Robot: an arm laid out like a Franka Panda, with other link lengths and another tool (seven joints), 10 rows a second.
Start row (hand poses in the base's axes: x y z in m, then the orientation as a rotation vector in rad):
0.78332, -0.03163, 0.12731, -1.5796, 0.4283, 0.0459
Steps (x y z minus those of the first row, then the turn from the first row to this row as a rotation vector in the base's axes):
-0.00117, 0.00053, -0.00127, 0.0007, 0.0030, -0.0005
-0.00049, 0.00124, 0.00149, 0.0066, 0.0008, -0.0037
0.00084, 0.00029, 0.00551, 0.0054, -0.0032, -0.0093
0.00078, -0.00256, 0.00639, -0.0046, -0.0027, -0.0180
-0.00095, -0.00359, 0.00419, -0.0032, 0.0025, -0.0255
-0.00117, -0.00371, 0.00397, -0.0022, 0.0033, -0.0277
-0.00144, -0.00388, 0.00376, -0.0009, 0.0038, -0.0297
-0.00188, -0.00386, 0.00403, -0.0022, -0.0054, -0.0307
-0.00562, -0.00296, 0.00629, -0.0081, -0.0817, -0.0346
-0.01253, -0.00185, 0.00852, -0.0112, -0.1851, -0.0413
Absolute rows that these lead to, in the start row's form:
0.78215, -0.03110, 0.12604, -1.5789, 0.4310, 0.0480
0.78283, -0.03039, 0.12880, -1.5723, 0.4313, 0.0451
0.78416, -0.03134, 0.13282, -1.5721, 0.4327, 0.0374
0.78410, -0.03419, 0.13370, -1.5800, 0.4407, 0.0290
0.78237, -0.03522, 0.13150, -1.5771, 0.4506, 0.0277
0.78215, -0.03534, 0.13128, -1.5757, 0.4529, 0.0268
0.78188, -0.03551, 0.13107, -1.5739, 0.4547, 0.0260
0.78144, -0.03549, 0.13134, -1.5747, 0.4484, 0.0176
0.77770, -0.03459, 0.13360, -1.5759, 0.3921, -0.0468
0.77079, -0.03348, 0.13583, -1.5697, 0.3163, -0.1337

